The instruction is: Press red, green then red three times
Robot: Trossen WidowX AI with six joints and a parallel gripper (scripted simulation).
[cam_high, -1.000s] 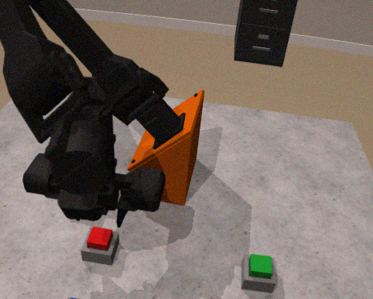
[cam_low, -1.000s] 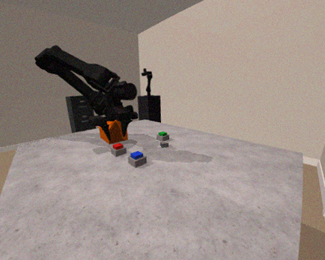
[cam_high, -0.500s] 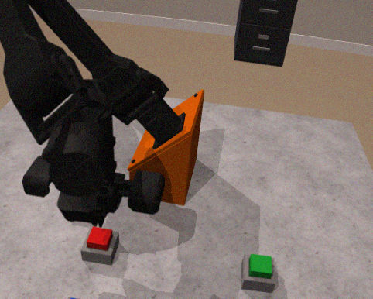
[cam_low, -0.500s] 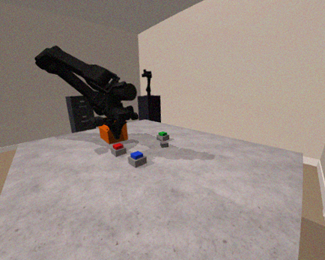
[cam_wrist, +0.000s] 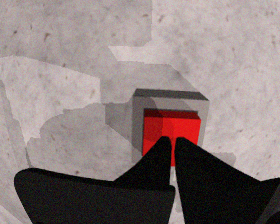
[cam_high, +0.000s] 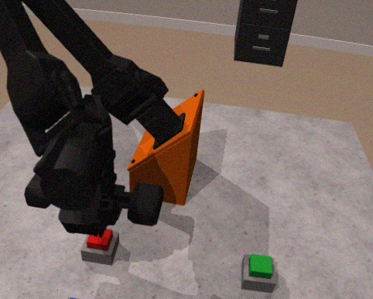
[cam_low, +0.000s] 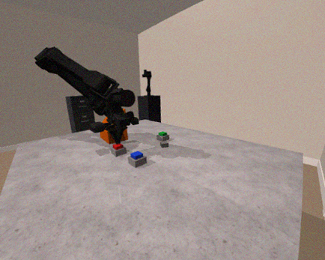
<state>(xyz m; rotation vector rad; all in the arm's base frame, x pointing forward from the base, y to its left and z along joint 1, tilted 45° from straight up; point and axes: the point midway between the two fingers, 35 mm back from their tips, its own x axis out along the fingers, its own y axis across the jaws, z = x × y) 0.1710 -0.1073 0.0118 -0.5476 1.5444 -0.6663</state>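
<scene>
Right now my gripper tip is 1 cm above the red button. From my gripper tip the other things lie so: blue button: 13 cm ahead, 1 cm below; green button: 25 cm to the left, 1 cm below, 1 cm ahead; small grey block: 19 cm to the left, 8 cm ahead, 3 cm below.
</scene>
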